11 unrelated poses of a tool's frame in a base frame.
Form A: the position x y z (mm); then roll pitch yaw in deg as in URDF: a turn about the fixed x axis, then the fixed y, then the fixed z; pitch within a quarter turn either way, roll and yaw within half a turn.
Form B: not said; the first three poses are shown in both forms.
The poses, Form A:
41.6, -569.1, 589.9, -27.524, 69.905, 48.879
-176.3, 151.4, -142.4, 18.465, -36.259, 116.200
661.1, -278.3, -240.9, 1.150, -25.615, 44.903
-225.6, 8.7, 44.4, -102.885, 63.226, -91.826
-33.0, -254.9, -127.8, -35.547, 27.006, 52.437
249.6, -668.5, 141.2, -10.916, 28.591, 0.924
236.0, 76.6, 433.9, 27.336, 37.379, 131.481
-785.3, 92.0, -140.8, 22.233, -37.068, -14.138
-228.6, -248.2, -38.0, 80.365, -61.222, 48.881
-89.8, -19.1, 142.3, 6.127, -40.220, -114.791
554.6, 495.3, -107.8, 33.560, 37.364, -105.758
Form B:
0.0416, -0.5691, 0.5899, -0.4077, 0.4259, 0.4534, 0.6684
-0.1763, 0.1514, -0.1424, 0.3413, -0.0329, 0.8228, 0.4533
0.6611, -0.2783, -0.2409, 0.0937, -0.2011, 0.3744, 0.9003
-0.2256, 0.0087, 0.0444, -0.2287, 0.7057, -0.0961, 0.6637
-0.0330, -0.2549, -0.1278, -0.3645, 0.0683, 0.4730, 0.7992
0.2496, -0.6685, 0.1412, -0.0941, 0.2451, 0.0313, 0.9644
0.2360, 0.0766, 0.4339, -0.1919, 0.3320, 0.8081, 0.4472
-0.7853, 0.0920, -0.1408, 0.1430, -0.3320, -0.0537, 0.9308
-0.2286, -0.2482, -0.0380, 0.6665, -0.1244, 0.5712, 0.4627
-0.0898, -0.0191, 0.1423, -0.2622, -0.2273, -0.7800, 0.5207
0.5546, 0.4953, -0.1078, 0.4096, -0.0330, -0.7790, 0.4736

